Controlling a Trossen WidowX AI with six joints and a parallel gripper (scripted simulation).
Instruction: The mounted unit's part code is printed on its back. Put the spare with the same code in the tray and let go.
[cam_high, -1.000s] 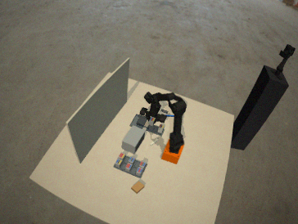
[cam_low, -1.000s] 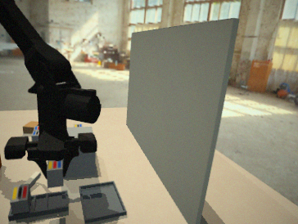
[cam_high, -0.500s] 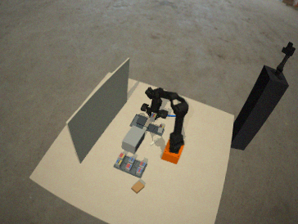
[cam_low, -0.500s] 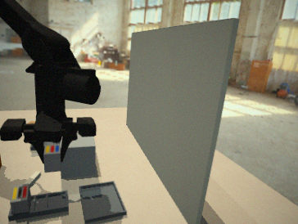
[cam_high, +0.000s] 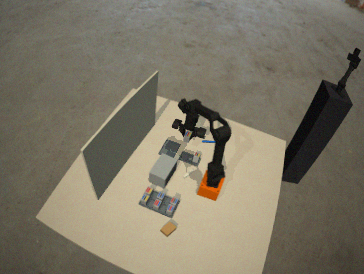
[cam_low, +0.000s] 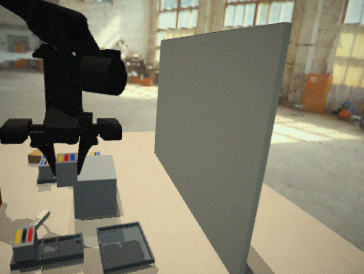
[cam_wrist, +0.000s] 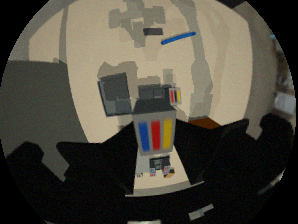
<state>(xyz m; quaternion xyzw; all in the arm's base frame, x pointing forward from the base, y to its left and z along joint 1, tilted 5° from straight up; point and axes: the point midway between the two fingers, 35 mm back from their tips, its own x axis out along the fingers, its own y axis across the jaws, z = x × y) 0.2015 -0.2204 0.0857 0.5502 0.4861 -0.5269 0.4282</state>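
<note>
Right now my gripper tip is 10 cm short of the dark tray, 3 cm to the left of it and 17 cm above it. From my gripper tip the other things lie so: grey mounted unit: 9 cm ahead, 19 cm to the left, 12 cm below; tall grey panel: 33 cm ahead, 12 cm to the left, 5 cm above; blue marker pen: 16 cm behind, 17 cm to the right, 16 cm below.
</note>
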